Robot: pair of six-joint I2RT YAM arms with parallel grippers.
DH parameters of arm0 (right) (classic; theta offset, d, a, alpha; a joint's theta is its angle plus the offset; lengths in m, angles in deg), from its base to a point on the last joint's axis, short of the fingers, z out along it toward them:
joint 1: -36.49 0.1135 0.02 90
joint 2: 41.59 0 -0.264 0
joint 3: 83.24 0 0.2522 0
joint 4: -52.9 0 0.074 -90
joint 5: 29.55 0 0 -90
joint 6: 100.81 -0.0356 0 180
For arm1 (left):
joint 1: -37.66 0.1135 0.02 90
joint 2: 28.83 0 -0.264 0
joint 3: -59.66 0 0.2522 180
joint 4: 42.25 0 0.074 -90
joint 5: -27.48 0 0 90
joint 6: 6.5 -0.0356 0 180
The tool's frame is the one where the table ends.
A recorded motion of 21 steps. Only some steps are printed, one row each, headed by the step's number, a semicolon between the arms.
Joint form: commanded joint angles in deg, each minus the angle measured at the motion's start. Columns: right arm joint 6, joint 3, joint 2, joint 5, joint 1, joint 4; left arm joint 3, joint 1, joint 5, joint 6, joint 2, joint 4.
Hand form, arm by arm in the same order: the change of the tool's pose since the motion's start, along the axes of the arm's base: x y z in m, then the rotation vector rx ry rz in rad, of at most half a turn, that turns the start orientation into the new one. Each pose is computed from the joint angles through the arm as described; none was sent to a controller.
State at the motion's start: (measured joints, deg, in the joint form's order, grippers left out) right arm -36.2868 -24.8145 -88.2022 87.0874 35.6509 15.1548; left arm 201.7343 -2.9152 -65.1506 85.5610 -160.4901 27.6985
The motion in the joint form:
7: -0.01 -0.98 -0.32 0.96 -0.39 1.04; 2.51 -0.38 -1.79 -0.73 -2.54 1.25
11: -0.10 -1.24 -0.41 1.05 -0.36 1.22; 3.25 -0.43 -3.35 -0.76 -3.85 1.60
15: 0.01 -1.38 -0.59 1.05 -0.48 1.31; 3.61 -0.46 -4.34 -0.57 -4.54 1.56
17: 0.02 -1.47 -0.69 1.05 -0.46 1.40; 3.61 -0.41 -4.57 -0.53 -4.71 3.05
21: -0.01 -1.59 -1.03 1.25 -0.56 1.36; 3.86 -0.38 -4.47 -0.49 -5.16 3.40
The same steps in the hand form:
7: 0.0018 -0.0007 -0.0049 0.0076 0.0045 0.0082; 0.0034 -0.0059 -0.0093 0.0404 -0.0043 -0.0021
11: 0.0022 -0.0006 -0.0064 0.0096 0.0081 0.0095; 0.0061 -0.0076 -0.0168 0.0692 -0.0077 0.0096
15: 0.0029 -0.0010 -0.0076 0.0082 0.0113 0.0081; 0.0078 -0.0086 -0.0207 0.0826 -0.0129 0.0203
17: 0.0033 -0.0009 -0.0083 0.0081 0.0130 0.0085; 0.0066 -0.0067 -0.0234 0.1043 0.0067 0.0227
21: 0.0044 -0.0012 -0.0100 0.0103 0.0219 0.0097; 0.0072 -0.0070 -0.0262 0.1092 0.0151 0.0226

